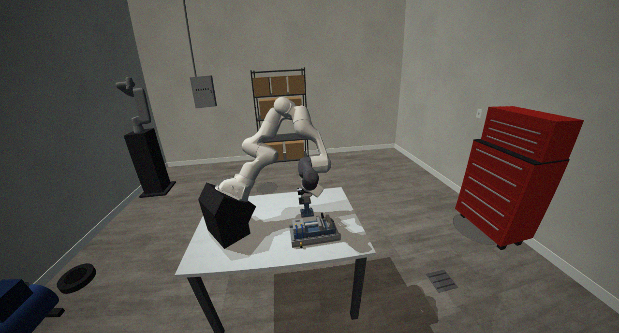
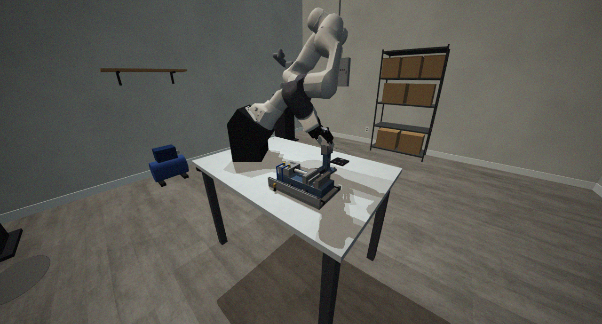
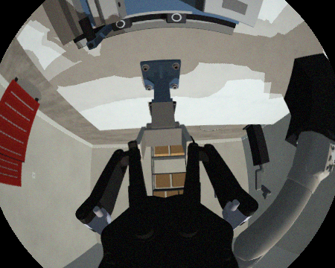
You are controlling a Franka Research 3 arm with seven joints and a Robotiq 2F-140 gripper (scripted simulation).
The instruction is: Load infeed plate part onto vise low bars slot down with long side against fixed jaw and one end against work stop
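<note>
Now: the part 1 cm to the left of my hand and 2 cm below it. From my hand the other things lie so: black infeed plate 1 cm ahead, 18 cm to the left, 17 cm below.
</note>
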